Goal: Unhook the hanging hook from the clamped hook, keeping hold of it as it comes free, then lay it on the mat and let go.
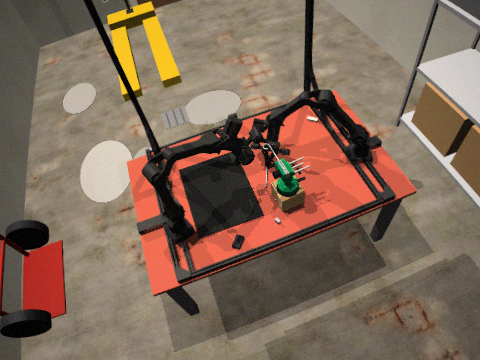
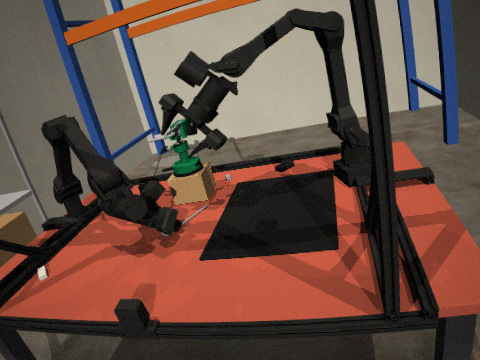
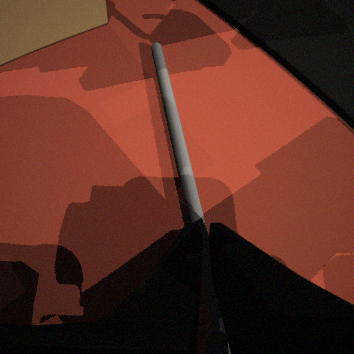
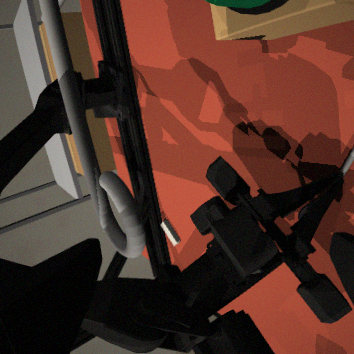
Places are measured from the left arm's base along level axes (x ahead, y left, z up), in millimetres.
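Pixels of known places: left gripper, between the fingertips: (image 1: 267,166) (image 2: 180,224) (image 3: 202,233) (image 4: 339,176); right gripper, between the fingertips: (image 1: 261,148) (image 2: 175,146) (image 4: 215,247); left arm's base, origin of its link: (image 1: 360,151) (image 2: 77,213) (image 4: 108,90); right arm's base, origin of its link: (image 1: 177,227) (image 2: 356,161).
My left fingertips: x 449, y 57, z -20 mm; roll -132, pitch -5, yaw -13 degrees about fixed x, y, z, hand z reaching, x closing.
Observation:
For each thing: its top centre in the pictures, then the offset to it from my left fingertips. "spot": a spot on its surface instead. Level surfaces: height alone.
- hanging hook, centre of its top: (image 3: 182,138) (image 2: 183,211) (image 1: 267,168) dz +25, dx -4, dy +26 mm
- wooden block, centre of its top: (image 2: 188,170) (image 1: 287,187) dz +79, dx -92, dy +173 mm
- black mat, height of its surface: dz -1 mm
- clamped hook, a spot on its surface: (image 4: 70,105) (image 1: 272,151) spot: dz +231, dx -36, dy +100 mm
- green vise, centre of its top: (image 2: 169,123) (image 1: 290,163) dz +237, dx -104, dy +167 mm
- small black block, centre of its top: (image 2: 284,164) (image 1: 238,240) dz +8, dx +121, dy +386 mm
My left gripper (image 1: 266,165) (image 2: 176,225) (image 3: 202,233) is shut on the hanging hook (image 1: 266,177) (image 2: 196,213) (image 3: 175,133). The hook is a thin grey rod, held low over the red table between the wooden block (image 1: 288,200) (image 2: 192,187) and the black mat (image 1: 217,200) (image 2: 281,214). Its curved end is hidden behind my fingers. The clamped hook (image 1: 273,151) (image 4: 70,105) sticks out of the green vise (image 1: 286,178) (image 2: 183,161) on the block. My right gripper (image 2: 178,143) (image 4: 215,247) is open and straddles the clamped hook without gripping it.
A small black block (image 1: 238,241) (image 2: 284,166) lies near the mat's edge. Small white blocks (image 1: 277,220) (image 1: 312,118) (image 2: 228,176) lie on the table. Black frame rails (image 1: 288,236) run along the table edges, with upright posts at the corners.

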